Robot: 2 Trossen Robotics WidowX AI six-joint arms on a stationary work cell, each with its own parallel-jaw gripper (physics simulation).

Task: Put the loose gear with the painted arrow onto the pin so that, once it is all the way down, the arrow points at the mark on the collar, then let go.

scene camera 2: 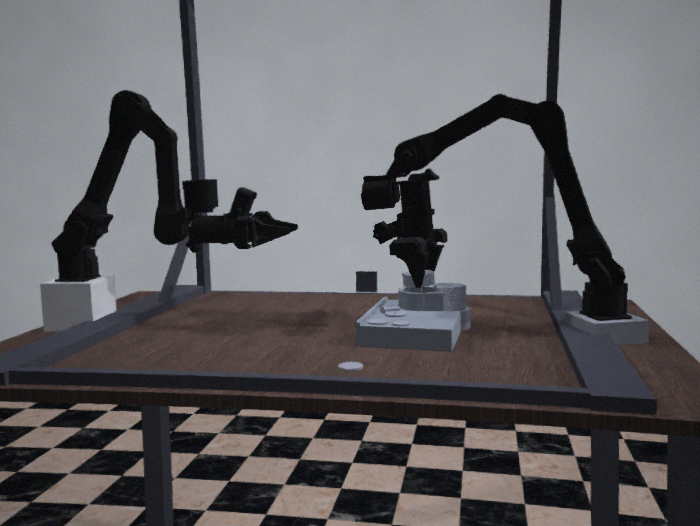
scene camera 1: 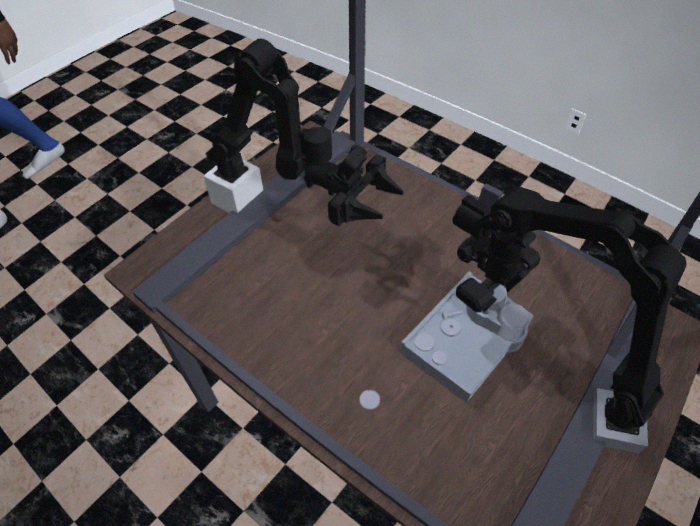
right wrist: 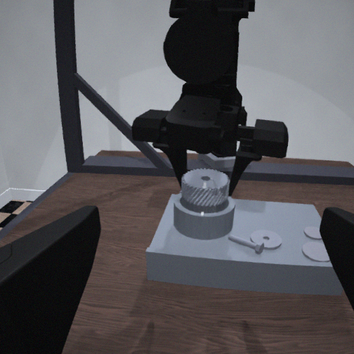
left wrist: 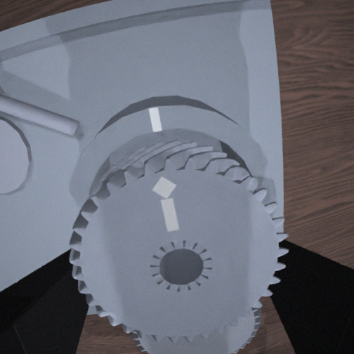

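Seen in the pictures: left gripper, fingertip midpoint: (scene camera 2: pixel 423 284) (scene camera 1: pixel 493 301); right gripper, fingertip midpoint: (scene camera 2: pixel 294 228) (scene camera 1: pixel 392 204); left arm's base, origin of the base link: (scene camera 2: pixel 605 315) (scene camera 1: pixel 622 416); right arm's base, origin of the base link: (scene camera 2: pixel 78 279) (scene camera 1: pixel 231 171).
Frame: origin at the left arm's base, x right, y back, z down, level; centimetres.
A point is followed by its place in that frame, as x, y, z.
The loose gear (left wrist: pixel 135 215) (right wrist: pixel 205 194) (scene camera 2: pixel 407 279) {16.2, -31.9, -5.7} is held level in my left gripper (scene camera 1: pixel 491 298) {17.1, -28.3, -4.3} (scene camera 2: pixel 425 277) {17.1, -28.3, -4.3} (left wrist: pixel 176 249) (right wrist: pixel 205 190), which is shut on it. The gear's lower edge is at the top of the collar (right wrist: pixel 202 225) (scene camera 2: pixel 418 299) {13.8, -30.4, -2.1} (scene camera 1: pixel 483 322) {13.6, -29.3, -1.4}. The painted arrow (left wrist: pixel 170 215) points up and slightly left in the left wrist view, roughly toward the white mark (left wrist: pixel 155 119) (right wrist: pixel 202 214) on the collar. The pin is hidden under the gear. My right gripper (scene camera 1: pixel 392 204) {27.7, -52.5, -15.4} (scene camera 2: pixel 295 227) {27.7, -52.5, -15.4} is open and empty, away from the collar.
A second gear (scene camera 1: pixel 513 319) {13.8, -23.8, -4.3} (scene camera 2: pixel 452 296) {11.9, -24.2, -2.7} stands beside the collar on the pale base (scene camera 1: pixel 432 370) {1.8, -37.5, 1.7} (scene camera 2: pixel 404 337) {1.5, -36.9, 1.9} (right wrist: pixel 240 272). A bolt (left wrist: pixel 40 115) (right wrist: pixel 245 243) and flat discs (scene camera 1: pixel 424 342) {6.6, -40.3, -0.1} (right wrist: pixel 266 240) lie on the base. Another disc (scene camera 1: pixel 369 399) {-6.6, -48.2, 3.6} (scene camera 2: pixel 350 366) {-7.2, -48.3, 3.7} lies on the table.
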